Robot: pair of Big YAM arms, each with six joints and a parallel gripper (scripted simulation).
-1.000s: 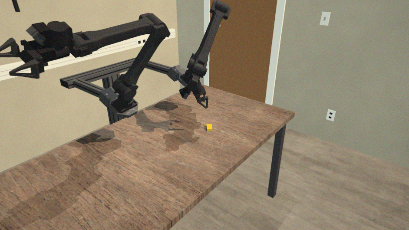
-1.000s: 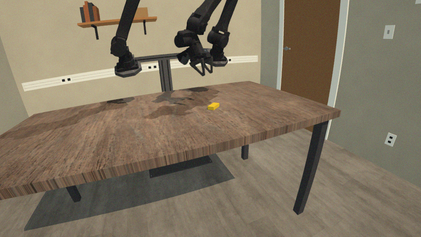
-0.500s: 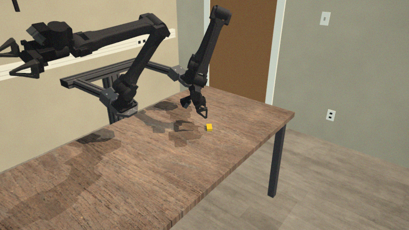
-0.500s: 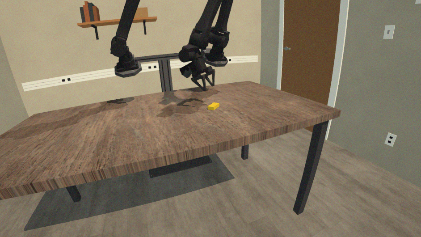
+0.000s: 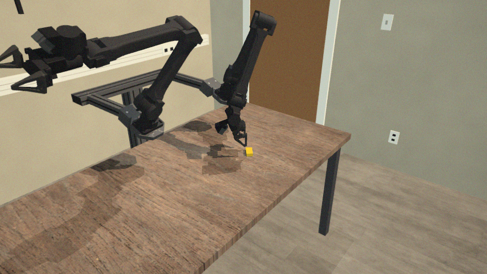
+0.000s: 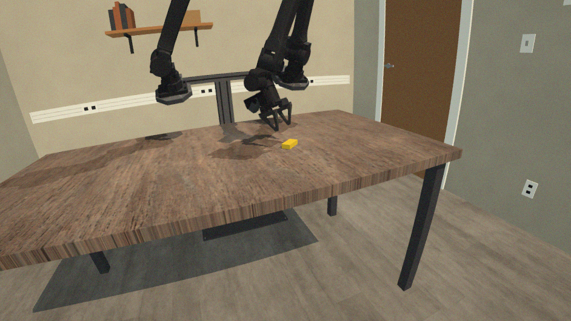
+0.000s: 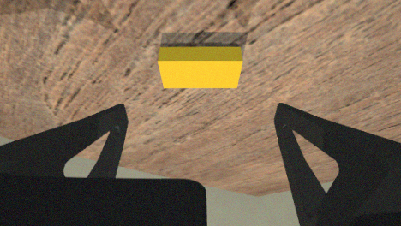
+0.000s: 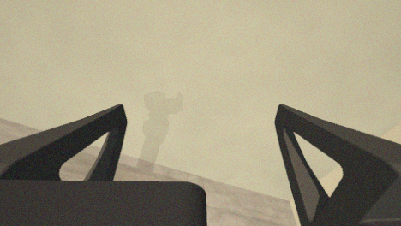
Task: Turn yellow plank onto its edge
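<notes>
The yellow plank lies 2 cm ahead of my left hand, 2 cm to the left of it and 7 cm below it.
</notes>
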